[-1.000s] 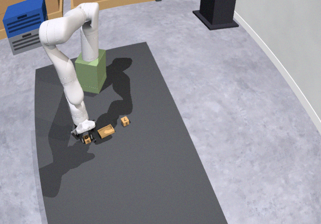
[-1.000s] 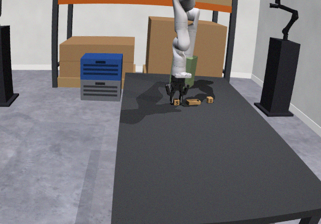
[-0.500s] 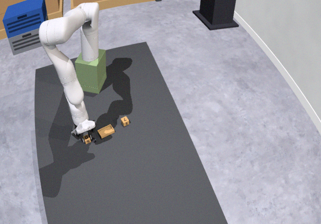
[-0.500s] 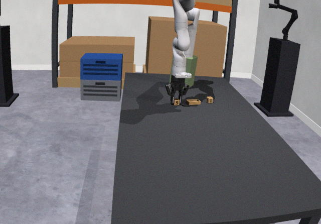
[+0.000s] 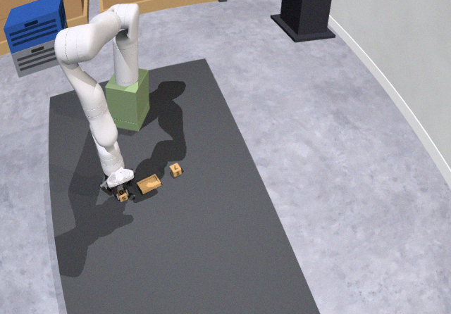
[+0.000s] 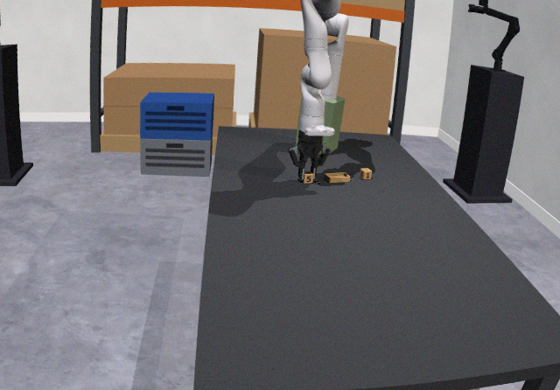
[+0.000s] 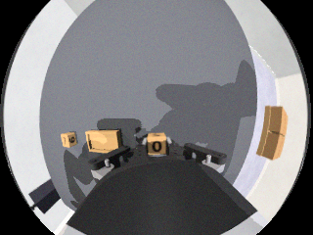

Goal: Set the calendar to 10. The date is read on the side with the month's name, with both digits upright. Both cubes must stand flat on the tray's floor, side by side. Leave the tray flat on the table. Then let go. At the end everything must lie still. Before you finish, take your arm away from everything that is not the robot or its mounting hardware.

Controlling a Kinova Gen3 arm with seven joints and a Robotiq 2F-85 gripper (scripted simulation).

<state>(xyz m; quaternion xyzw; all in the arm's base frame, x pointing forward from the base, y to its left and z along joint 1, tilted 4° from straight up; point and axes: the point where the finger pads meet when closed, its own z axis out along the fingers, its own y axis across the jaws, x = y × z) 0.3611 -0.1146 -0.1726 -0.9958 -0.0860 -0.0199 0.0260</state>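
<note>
My hand is 11 cm to the right of the wooden calendar tray, 2 cm past it and 2 cm above it.
</note>
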